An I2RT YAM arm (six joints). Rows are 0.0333 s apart.
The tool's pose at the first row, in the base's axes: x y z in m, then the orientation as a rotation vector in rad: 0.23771, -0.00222, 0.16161, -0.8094, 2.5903, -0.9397
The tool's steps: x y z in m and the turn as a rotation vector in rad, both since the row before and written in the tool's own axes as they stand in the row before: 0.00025, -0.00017, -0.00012, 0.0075, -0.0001, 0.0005; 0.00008, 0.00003, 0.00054, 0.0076, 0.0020, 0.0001; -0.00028, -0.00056, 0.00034, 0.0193, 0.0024, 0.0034; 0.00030, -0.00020, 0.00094, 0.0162, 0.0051, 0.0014; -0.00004, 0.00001, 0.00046, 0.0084, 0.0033, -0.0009; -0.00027, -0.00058, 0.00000, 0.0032, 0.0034, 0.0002
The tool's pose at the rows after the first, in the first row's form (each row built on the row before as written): 0.23753, -0.00241, 0.16180, -0.8068, 2.5852, -0.9486; 0.23768, -0.00271, 0.16137, -0.8041, 2.5817, -0.9591; 0.23828, -0.00307, 0.16151, -0.7938, 2.5710, -0.9831; 0.23852, -0.00386, 0.16094, -0.7861, 2.5642, -1.0055; 0.23875, -0.00408, 0.16060, -0.7841, 2.5609, -1.0180; 0.23919, -0.00428, 0.16102, -0.7819, 2.5615, -1.0240
